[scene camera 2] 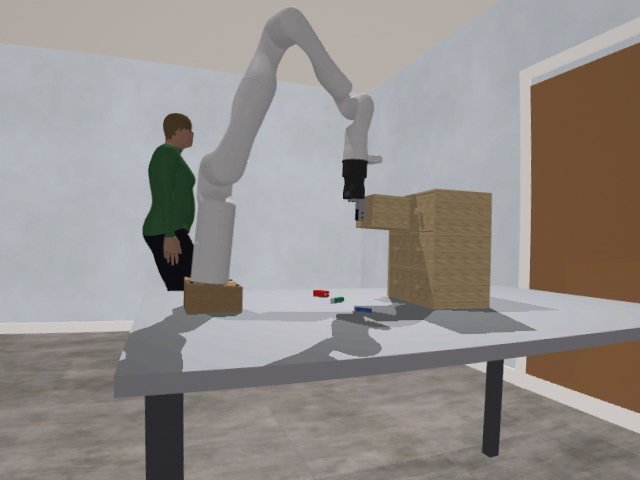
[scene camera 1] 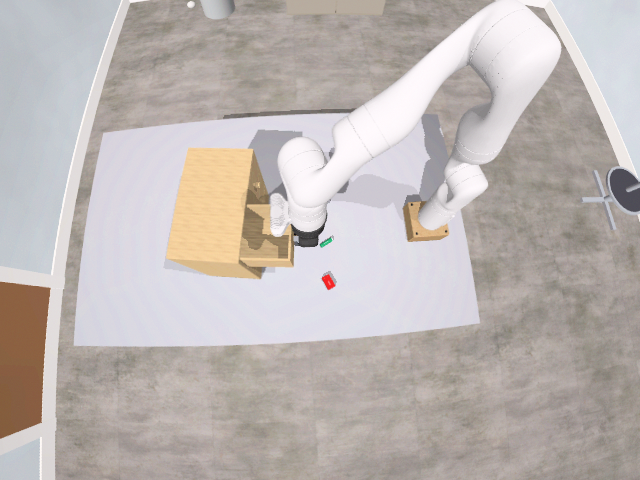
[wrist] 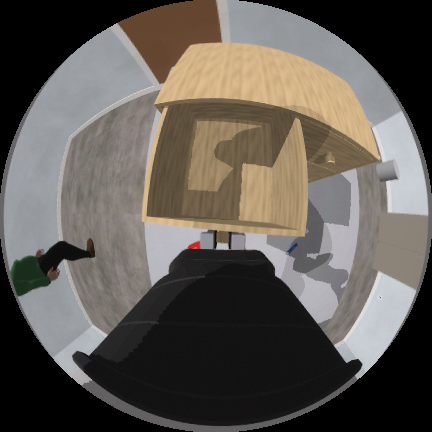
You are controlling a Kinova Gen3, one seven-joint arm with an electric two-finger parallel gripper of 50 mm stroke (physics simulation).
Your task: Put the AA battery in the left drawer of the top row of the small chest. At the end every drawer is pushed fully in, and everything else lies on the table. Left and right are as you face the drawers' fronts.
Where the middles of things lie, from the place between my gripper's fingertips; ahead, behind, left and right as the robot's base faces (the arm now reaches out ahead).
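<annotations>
The small wooden chest (scene camera 1: 206, 233) is my reference here: my hand is 80 mm above it and 80 mm to the left of it, and still 220 mm short of it.
</annotations>
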